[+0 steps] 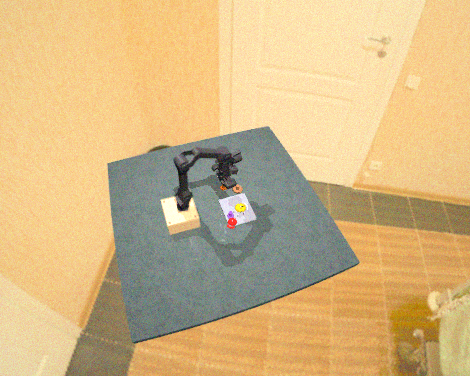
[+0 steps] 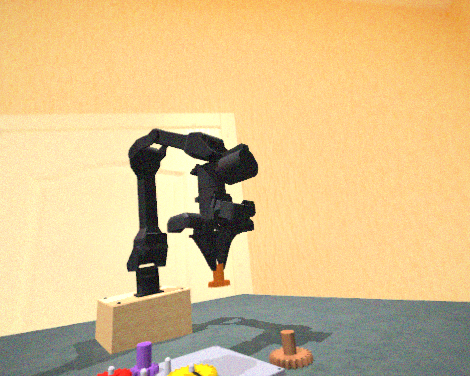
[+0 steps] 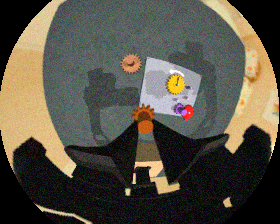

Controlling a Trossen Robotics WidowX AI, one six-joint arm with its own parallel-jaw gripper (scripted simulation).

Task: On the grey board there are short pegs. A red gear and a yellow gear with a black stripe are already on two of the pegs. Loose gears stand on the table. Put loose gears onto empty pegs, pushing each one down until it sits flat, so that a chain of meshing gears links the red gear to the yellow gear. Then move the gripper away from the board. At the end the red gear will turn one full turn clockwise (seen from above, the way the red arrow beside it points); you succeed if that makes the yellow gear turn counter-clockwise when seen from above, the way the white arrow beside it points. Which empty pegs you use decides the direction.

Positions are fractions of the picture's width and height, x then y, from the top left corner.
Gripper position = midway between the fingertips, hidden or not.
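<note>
I'm holding an orange gear in my gripper (image 2: 0.46,0.72), (image 3: 0.52,0.55), and you'd see that gripper in both of those images.
</note>
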